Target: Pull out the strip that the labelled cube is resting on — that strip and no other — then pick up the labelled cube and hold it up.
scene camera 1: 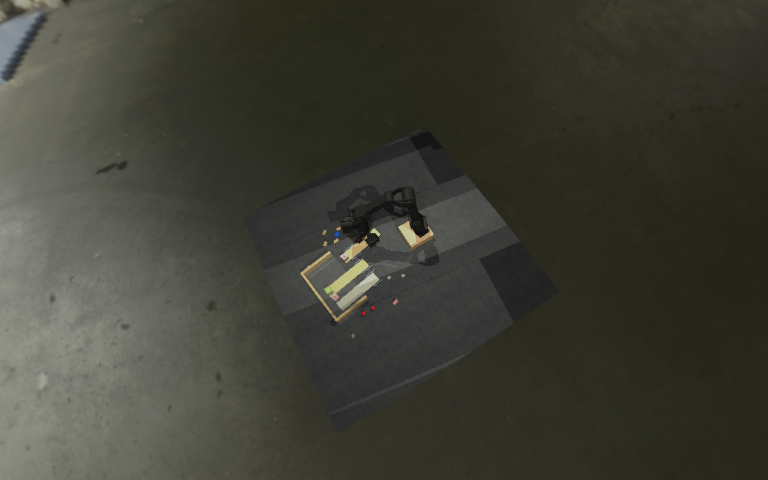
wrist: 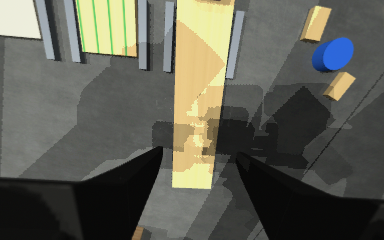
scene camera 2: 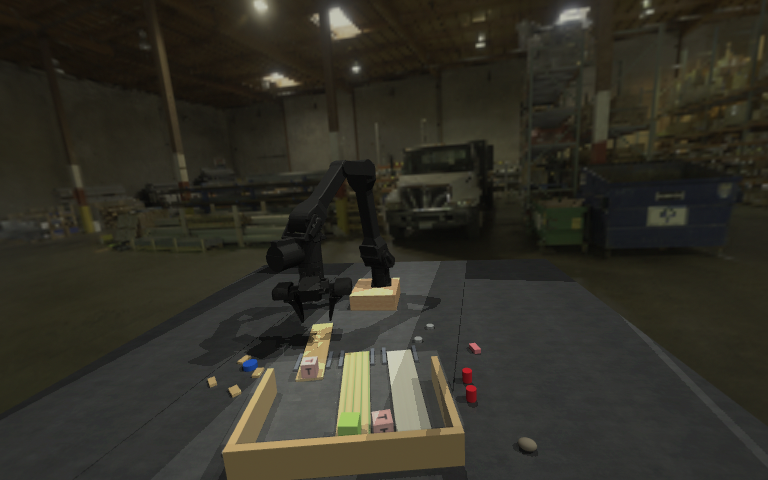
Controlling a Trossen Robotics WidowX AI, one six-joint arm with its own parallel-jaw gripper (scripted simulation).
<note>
The gripper (scene camera 2: 316, 321) is open, holding nothing. Further things: a tan strip (scene camera 2: 318, 343) and a blue disc (wrist: 335, 54).
The gripper is seen too in the wrist view (wrist: 199, 153).
</note>
